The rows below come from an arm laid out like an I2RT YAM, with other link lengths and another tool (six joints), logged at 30 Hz.
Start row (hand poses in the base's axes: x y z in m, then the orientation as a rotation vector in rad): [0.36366, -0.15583, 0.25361, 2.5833, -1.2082, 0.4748]
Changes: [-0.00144, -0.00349, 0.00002, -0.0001, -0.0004, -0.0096]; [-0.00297, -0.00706, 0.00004, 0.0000, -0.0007, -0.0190]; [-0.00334, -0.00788, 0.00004, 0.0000, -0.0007, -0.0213]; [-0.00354, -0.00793, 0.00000, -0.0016, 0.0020, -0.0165]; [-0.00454, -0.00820, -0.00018, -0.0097, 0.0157, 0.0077]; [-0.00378, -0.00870, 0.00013, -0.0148, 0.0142, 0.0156]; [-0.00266, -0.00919, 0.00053, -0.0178, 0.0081, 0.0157]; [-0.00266, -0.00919, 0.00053, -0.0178, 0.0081, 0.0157]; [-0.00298, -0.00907, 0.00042, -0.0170, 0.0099, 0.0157]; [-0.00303, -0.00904, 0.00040, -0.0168, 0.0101, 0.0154]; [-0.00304, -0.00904, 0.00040, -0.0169, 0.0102, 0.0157]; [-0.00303, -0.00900, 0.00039, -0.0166, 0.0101, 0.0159]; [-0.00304, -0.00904, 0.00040, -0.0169, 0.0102, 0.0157]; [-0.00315, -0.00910, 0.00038, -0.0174, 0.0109, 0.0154]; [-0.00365, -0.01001, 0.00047, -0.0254, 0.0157, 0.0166]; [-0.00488, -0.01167, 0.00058, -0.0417, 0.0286, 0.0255]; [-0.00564, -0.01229, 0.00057, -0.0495, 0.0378, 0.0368]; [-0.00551, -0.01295, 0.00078, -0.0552, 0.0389, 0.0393]
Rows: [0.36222, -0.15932, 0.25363, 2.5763, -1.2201, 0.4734]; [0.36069, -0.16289, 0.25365, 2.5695, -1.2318, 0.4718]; [0.36032, -0.16371, 0.25365, 2.5678, -1.2347, 0.4714]; [0.36012, -0.16376, 0.25361, 2.5698, -1.2270, 0.4695]; [0.35912, -0.16403, 0.25343, 2.5796, -1.1883, 0.4599]; [0.35988, -0.16453, 0.25374, 2.5811, -1.1763, 0.4660]; [0.36100, -0.16502, 0.25414, 2.5791, -1.1766, 0.4757]; [0.36100, -0.16502, 0.25414, 2.5791, -1.1766, 0.4757]; [0.36068, -0.16490, 0.25403, 2.5796, -1.1764, 0.4729]; [0.36063, -0.16487, 0.25401, 2.5796, -1.1768, 0.4724]; [0.36062, -0.16487, 0.25401, 2.5797, -1.1764, 0.4724]; [0.36063, -0.16483, 0.25400, 2.5801, -1.1763, 0.4724]; [0.36062, -0.16487, 0.25401, 2.5797, -1.1764, 0.4724]; [0.36051, -0.16493, 0.25399, 2.5790, -1.1763, 0.4717]; [0.36001, -0.16584, 0.25408, 2.5728, -1.1689, 0.4693]; [0.35878, -0.16750, 0.25419, 2.5644, -1.1452, 0.4617]; [0.35802, -0.16812, 0.25418, 2.5649, -1.1242, 0.4554]; [0.35815, -0.16878, 0.25439, 2.5617, -1.1178, 0.4571]
